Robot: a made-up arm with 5 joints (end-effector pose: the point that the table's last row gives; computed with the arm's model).
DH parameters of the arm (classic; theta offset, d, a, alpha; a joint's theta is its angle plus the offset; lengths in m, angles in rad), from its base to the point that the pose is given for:
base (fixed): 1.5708 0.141 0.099 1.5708
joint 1: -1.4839 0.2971 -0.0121 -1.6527
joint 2: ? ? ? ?
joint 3: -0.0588 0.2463 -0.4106 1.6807
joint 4: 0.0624 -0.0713 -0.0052 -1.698
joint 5: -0.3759 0 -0.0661 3.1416
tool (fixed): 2.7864 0.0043 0 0
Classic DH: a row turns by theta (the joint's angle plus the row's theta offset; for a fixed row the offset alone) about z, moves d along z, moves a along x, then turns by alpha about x.
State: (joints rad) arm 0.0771 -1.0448 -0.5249 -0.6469 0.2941
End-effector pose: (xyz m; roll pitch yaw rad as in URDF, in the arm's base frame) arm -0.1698 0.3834 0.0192 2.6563 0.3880 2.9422
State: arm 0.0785 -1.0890 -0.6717 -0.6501 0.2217
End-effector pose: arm -0.1346 0.4335 0.0531 2.4922 0.3373 2.7433
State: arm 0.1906 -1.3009 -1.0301 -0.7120 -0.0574
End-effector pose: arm -0.0403 0.5105 0.1886 1.9917 -0.0400 2.3464
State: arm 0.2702 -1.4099 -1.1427 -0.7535 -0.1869
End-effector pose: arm -0.0162 0.5084 0.2505 1.7931 -0.2512 2.3119
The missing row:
joint 2: -1.5027 -0.0406 -0.0418 1.5052
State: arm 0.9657 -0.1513 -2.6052 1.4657 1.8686
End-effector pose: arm 0.5931 -0.0380 0.4314 -2.4051 -0.9607 2.4326
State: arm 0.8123 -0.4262 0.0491 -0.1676 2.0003
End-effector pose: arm -0.2123 -0.0049 0.1505 -2.4974 0.6251 -1.0042
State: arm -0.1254 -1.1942 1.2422 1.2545 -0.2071
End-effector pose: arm -0.0006 -0.3034 -0.0113 -1.2083 0.8273 -0.1656
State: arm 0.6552 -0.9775 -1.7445 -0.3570 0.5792
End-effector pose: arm 0.1479 0.2341 0.6122 1.8246 -0.4922 2.1004
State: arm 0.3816 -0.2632 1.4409 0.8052 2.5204
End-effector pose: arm 0.1475 -0.4010 0.2009 -2.0232 -0.9477 0.0920
